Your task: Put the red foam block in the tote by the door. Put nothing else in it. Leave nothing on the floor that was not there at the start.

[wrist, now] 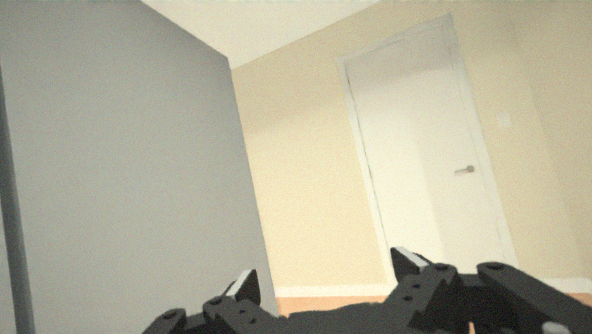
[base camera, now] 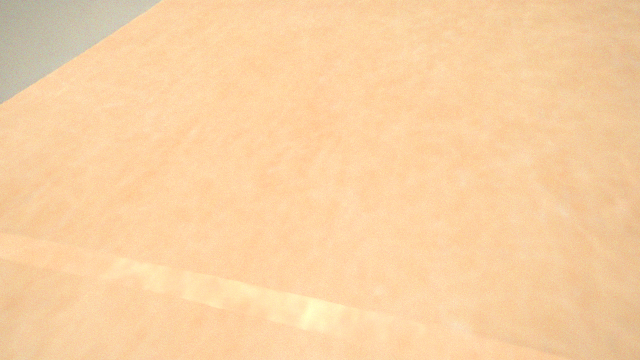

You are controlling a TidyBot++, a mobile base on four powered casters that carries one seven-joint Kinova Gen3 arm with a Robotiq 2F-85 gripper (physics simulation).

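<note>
My gripper [wrist: 324, 273] is open, with its two fingertips wide apart and no object between them, at the bottom of the wrist view. It is raised and faces a wall with a door. The white door [wrist: 420, 150] is closed and stands in its frame in the right half of the wrist view, with a lever handle [wrist: 465, 170] on its right side. The red foam block and the tote do not show in the base camera view or the wrist view.
A grey wall [wrist: 125, 165] [base camera: 50, 40] fills the left of the wrist view and the top left corner of the base view. A cream wall [wrist: 305, 175] adjoins it, with a white baseboard [wrist: 330, 290]. The orange-tan floor [base camera: 320, 150] [wrist: 330, 304] carries a bright light strip.
</note>
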